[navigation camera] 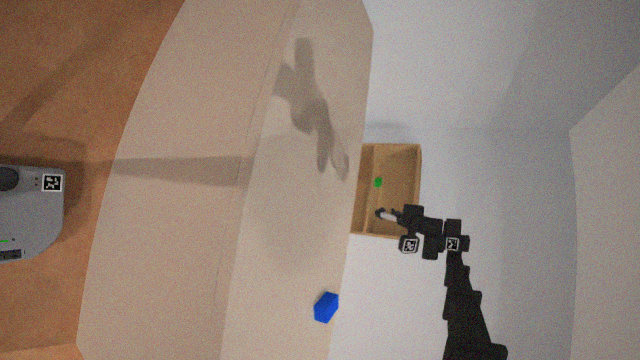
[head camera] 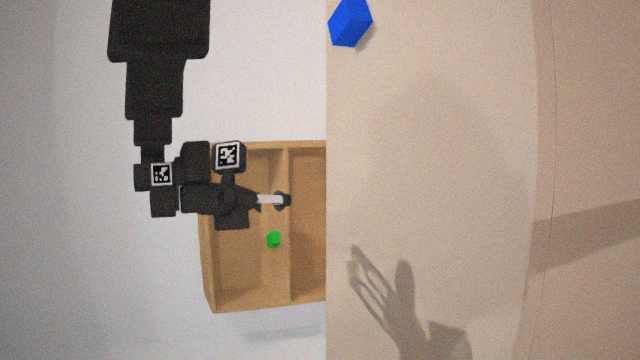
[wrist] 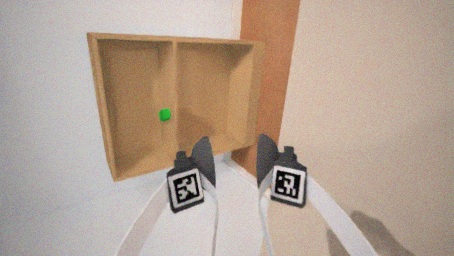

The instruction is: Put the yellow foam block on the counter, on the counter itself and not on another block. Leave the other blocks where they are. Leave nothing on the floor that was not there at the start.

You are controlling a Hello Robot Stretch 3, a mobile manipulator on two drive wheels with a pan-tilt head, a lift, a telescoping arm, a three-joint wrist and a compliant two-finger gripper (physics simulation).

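Where they show: gripper, fingertip midpoint: (navigation camera: 385,212) (wrist: 234,153); robot's base, link origin: (navigation camera: 4,177).
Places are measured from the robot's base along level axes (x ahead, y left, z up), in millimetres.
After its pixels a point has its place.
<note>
The yellow foam block does not show in the head, navigation or wrist view. A blue block (head camera: 349,24) @(x -322, y -695, z 951 mm) (navigation camera: 326,307) @(x -323, y -690, z 950 mm) lies on the counter (head camera: 435,65) @(x -186, y -521, z 911 mm) (navigation camera: 295,225) @(x -44, y -544, z 911 mm) (wrist: 370,100) @(x -47, y -846, z 911 mm), near its wall-side edge. A small green block (head camera: 273,239) @(x 132, y -2119, z 712 mm) (navigation camera: 378,182) @(x 132, y -2119, z 713 mm) (wrist: 165,115) @(x 131, y -2120, z 709 mm) is on the middle board of a wooden shelf unit. My gripper (head camera: 278,200) @(x -17, y -879, z 1060 mm) (navigation camera: 383,213) @(x -17, y -879, z 1060 mm) (wrist: 234,153) @(x -17, y -879, z 1060 mm) is open and empty, its fingers apart. In the head and navigation views it appears over the shelf unit, beside the green block; its height above the unit is hard to judge.
The wooden shelf unit (head camera: 208,265) @(x 228, y -2066, z 1056 mm) (navigation camera: 419,170) @(x 254, y -2158, z 1061 mm) (wrist: 176,95) stands beyond the counter, partly hidden by it in the head view. A brown strip of floor (wrist: 272,70) @(x -110, y -1892, z 1 mm) shows between them. A grey rounded base (navigation camera: 32,215) @(x -112, y -79, z 160 mm) shows at the left of the navigation view.
</note>
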